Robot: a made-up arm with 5 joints.
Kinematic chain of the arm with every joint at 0, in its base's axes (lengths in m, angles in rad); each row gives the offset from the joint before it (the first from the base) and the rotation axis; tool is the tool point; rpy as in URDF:
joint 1: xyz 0 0 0.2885 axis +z
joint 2: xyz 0 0 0 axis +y
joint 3: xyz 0.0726 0 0.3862 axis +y
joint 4: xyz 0.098 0 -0.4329 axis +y
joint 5: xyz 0.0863 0 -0.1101 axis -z
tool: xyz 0 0 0 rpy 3.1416 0 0
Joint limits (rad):
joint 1: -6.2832..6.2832
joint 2: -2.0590..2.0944
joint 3: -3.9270..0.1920
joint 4: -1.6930..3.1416
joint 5: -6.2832..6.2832
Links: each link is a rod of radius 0.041 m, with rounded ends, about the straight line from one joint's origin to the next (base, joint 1, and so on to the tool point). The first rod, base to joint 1, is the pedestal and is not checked.
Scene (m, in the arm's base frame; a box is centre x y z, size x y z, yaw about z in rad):
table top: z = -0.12
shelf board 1: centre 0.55 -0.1 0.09 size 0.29 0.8 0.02 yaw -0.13
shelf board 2: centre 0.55 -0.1 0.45 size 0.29 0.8 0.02 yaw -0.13
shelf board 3: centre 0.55 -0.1 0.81 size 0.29 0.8 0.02 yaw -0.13
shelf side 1: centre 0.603 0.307 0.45 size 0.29 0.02 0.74 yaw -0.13
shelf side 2: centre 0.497 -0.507 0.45 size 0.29 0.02 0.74 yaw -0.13
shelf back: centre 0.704 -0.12 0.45 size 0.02 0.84 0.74 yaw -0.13
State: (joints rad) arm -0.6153 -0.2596 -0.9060 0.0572 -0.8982
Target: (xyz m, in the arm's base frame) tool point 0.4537 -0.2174 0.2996
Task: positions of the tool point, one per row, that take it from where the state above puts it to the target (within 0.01 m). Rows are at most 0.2 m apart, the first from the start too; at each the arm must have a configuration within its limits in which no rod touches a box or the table.
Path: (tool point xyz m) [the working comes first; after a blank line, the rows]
Joints at the target: -0.4468 -0.0237 -0.5446 0.1424 -0.8982
Straight joint move there: touches shelf board 2.

1: 0.3449 -0.3095 0.6365
2: 0.2558 -0.2896 0.6280
3: 0.2898 -0.2610 0.4552
4: 0.2719 -0.1936 0.2996
5: 0.3598 -0.2122 0.3101
6: 0.4537 -0.2174 0.2996

